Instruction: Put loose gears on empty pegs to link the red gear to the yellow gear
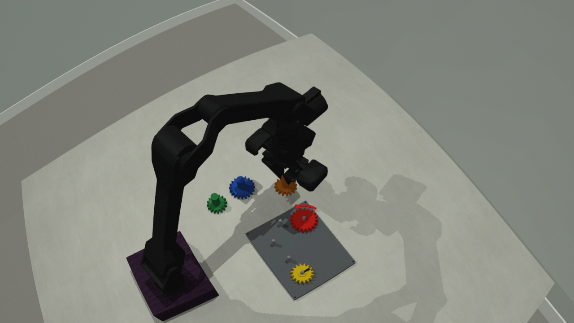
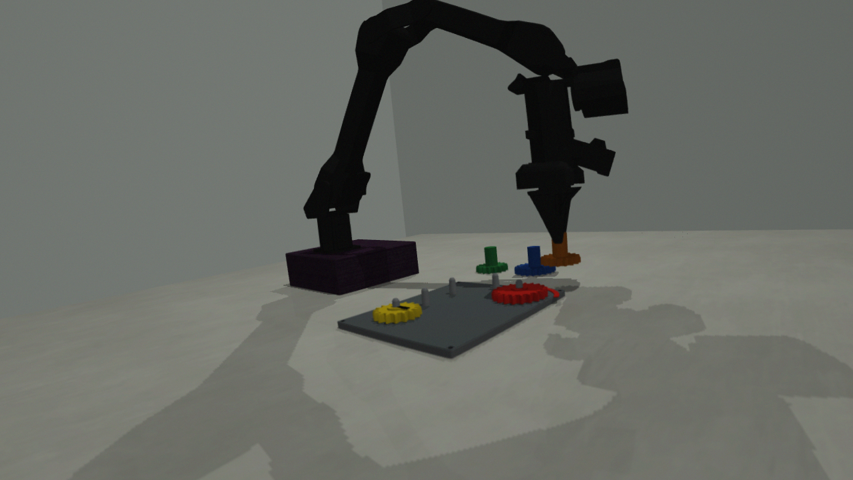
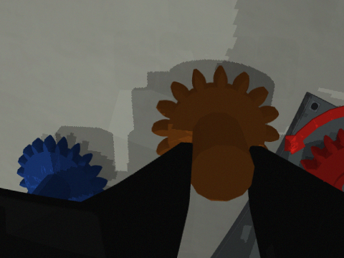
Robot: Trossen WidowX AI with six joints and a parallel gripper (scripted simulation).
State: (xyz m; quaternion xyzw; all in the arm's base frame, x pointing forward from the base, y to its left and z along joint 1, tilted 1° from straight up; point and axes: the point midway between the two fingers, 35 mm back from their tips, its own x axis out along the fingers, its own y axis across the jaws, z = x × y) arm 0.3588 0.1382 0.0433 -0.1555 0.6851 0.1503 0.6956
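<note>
Right now the red gear is 9 cm to the right of my gripper tip and 4 cm below it. The rest, counted from my gripper tip: orange gear (1 cm below); blue gear (9 cm behind, 6 cm to the left, 4 cm below); red arrow (6 cm to the right, 5 cm below, 2 cm ahead).
</note>
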